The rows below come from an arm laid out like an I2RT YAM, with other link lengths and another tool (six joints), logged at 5 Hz.
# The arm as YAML. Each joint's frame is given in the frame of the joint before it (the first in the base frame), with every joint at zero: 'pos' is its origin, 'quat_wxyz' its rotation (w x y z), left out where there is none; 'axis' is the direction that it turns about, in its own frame. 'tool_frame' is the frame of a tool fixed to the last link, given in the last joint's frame.
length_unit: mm
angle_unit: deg
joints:
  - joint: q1
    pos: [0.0, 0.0, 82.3]
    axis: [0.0, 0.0, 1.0]
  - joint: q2
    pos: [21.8, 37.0, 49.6]
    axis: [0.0, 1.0, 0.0]
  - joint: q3
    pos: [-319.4, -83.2, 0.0]
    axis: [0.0, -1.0, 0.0]
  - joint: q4
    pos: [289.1, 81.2, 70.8]
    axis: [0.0, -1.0, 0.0]
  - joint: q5
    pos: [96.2, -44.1, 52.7]
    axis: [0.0, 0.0, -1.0]
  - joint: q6
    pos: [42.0, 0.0, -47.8]
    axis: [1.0, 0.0, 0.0]
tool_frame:
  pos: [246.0, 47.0, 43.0]
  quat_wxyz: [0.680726, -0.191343, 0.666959, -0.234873]
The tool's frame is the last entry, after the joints.
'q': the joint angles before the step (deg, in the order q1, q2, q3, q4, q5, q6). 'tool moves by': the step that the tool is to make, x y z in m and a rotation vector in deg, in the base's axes. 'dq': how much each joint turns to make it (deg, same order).
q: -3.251 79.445 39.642 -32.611 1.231 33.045
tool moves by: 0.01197 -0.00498 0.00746 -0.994 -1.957 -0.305
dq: 0.088 -0.075 0.169 1.763 0.962 0.091
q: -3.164 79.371 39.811 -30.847 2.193 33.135
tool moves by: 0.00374 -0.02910 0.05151 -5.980 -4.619 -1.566
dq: -0.002 -7.378 1.495 -3.863 5.883 -0.703
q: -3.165 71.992 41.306 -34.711 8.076 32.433
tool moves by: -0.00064 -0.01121 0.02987 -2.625 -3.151 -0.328
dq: -0.087 -4.668 0.179 -1.412 2.298 -0.879
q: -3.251 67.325 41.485 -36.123 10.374 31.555
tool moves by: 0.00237 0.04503 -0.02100 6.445 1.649 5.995
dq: 0.088 2.544 -0.790 1.580 -8.340 -2.372
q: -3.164 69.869 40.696 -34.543 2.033 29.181
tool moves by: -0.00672 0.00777 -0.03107 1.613 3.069 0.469
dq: 0.000 3.595 -1.588 2.025 -1.505 0.176
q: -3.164 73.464 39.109 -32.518 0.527 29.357
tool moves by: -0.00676 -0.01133 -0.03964 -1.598 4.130 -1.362
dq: -0.001 5.899 -1.048 2.894 2.191 0.613
